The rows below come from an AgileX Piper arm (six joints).
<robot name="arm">
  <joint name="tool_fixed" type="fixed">
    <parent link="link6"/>
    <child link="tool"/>
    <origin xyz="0 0 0" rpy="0 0 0"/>
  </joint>
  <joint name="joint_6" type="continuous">
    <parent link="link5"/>
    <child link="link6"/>
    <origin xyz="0 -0.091 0" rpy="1.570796 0 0"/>
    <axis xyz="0 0 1"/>
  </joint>
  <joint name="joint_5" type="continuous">
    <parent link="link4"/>
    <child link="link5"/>
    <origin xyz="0 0 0" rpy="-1.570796 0 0"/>
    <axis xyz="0 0 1"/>
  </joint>
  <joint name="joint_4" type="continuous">
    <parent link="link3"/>
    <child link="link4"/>
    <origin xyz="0.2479 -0.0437 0" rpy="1.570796 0 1.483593"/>
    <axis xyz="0 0 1"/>
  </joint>
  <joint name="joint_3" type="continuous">
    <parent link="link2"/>
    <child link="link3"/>
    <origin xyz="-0.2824 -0.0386 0" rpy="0 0 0"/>
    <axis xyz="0 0 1"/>
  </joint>
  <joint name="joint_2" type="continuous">
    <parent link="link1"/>
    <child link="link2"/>
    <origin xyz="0 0 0" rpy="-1.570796 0 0"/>
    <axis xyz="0 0 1"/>
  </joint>
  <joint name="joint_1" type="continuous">
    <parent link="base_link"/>
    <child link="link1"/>
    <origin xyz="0 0 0.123" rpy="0 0 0"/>
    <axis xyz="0 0 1"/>
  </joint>
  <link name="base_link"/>
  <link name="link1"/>
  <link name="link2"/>
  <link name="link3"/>
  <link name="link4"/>
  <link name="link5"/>
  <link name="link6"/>
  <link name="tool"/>
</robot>
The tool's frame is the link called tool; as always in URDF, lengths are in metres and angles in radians. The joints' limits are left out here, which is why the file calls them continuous.
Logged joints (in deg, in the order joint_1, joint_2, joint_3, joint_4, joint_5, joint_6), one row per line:
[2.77, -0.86, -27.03, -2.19, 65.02, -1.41]
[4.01, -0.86, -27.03, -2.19, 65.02, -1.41]
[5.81, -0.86, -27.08, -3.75, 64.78, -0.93]
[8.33, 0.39, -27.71, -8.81, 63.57, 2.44]
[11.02, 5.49, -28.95, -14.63, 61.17, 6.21]
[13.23, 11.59, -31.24, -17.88, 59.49, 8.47]
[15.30, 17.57, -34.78, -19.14, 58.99, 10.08]
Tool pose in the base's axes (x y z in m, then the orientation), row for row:
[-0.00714, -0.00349, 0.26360, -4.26, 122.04, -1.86]
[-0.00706, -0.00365, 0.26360, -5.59, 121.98, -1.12]
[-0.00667, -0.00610, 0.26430, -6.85, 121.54, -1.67]
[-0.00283, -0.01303, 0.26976, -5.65, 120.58, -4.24]
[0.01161, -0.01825, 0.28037, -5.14, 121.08, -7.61]
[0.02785, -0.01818, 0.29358, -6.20, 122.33, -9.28]
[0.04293, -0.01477, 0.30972, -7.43, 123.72, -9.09]
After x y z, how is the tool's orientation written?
As a rotation vector, in degrees.
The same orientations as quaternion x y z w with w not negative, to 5 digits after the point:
[-0.03053, 0.87453, -0.01333, 0.48383]
[-0.04006, 0.87414, -0.00803, 0.48395]
[-0.04915, 0.87207, -0.01198, 0.48676]
[-0.04067, 0.86795, -0.03052, 0.49404]
[-0.03692, 0.86969, -0.05466, 0.48917]
[-0.04432, 0.87451, -0.06634, 0.47840]
[-0.05286, 0.88012, -0.06466, 0.46735]

